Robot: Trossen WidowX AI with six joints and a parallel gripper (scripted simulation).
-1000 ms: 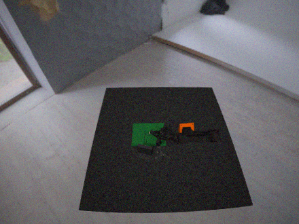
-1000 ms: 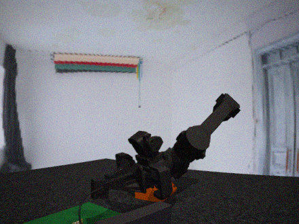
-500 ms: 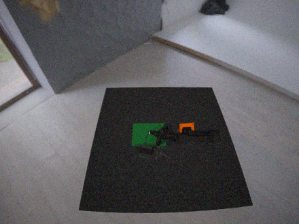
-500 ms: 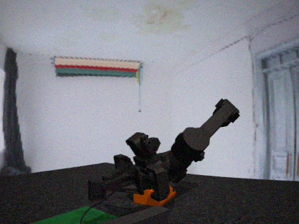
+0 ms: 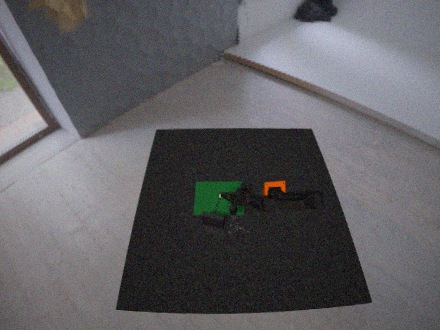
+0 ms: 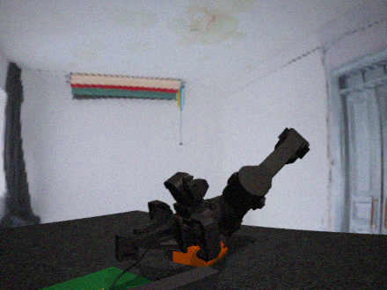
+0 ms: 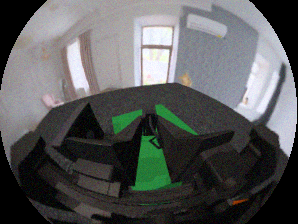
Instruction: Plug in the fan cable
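The pale four-pin header is 13 cm below my gripper tip, 6 cm to the right of it and 1 cm ahead of it. Also, from my gripper tip: dark fan plug (1 cm below); then black fan (11 cm to the left, 7 cm below, 7 cm ahead); then green board (14 cm below, 6 cm to the right, 3 cm ahead).
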